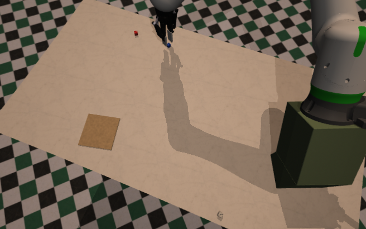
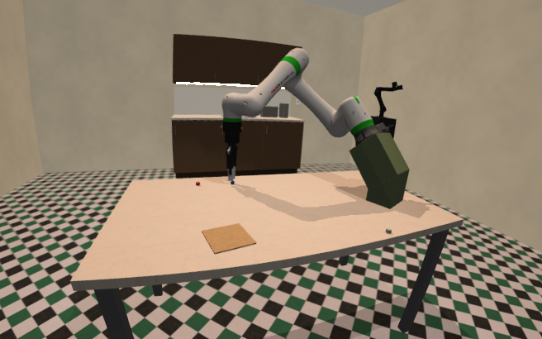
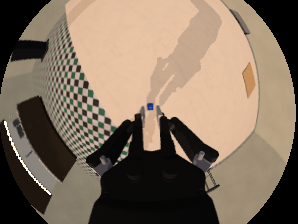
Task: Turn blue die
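The blue die lies 10 mm behind my hand and 50 mm below it. The rest, counted from my hand: red die 180 mm ahead, 10 mm to the left, 50 mm below; then brown mat 60 mm ahead, 520 mm to the left, 60 mm below; then white die 530 mm behind, 600 mm to the left, 50 mm below.
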